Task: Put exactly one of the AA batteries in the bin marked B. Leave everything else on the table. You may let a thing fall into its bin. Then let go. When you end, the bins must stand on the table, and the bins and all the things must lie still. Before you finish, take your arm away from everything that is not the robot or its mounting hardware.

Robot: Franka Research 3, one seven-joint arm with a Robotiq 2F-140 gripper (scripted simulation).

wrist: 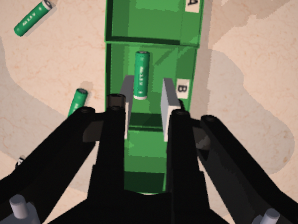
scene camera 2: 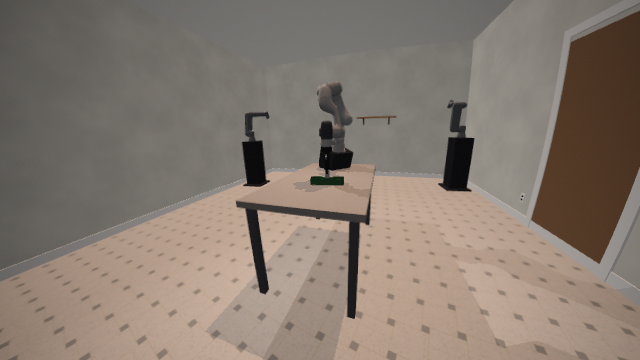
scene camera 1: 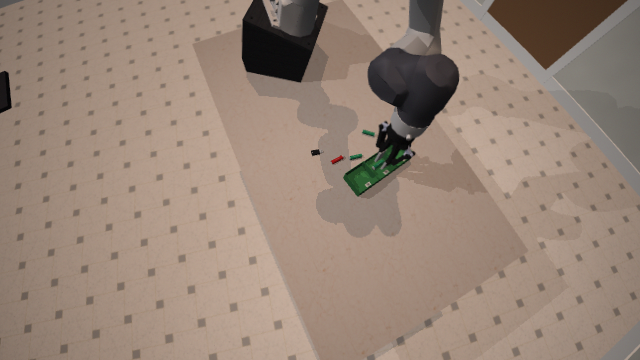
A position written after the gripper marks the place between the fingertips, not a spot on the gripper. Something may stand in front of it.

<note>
In view: the gripper [wrist: 147,90] and a green bin [scene camera 1: 361,176].
The green bin shows as well in the wrist view [wrist: 145,156].
</note>
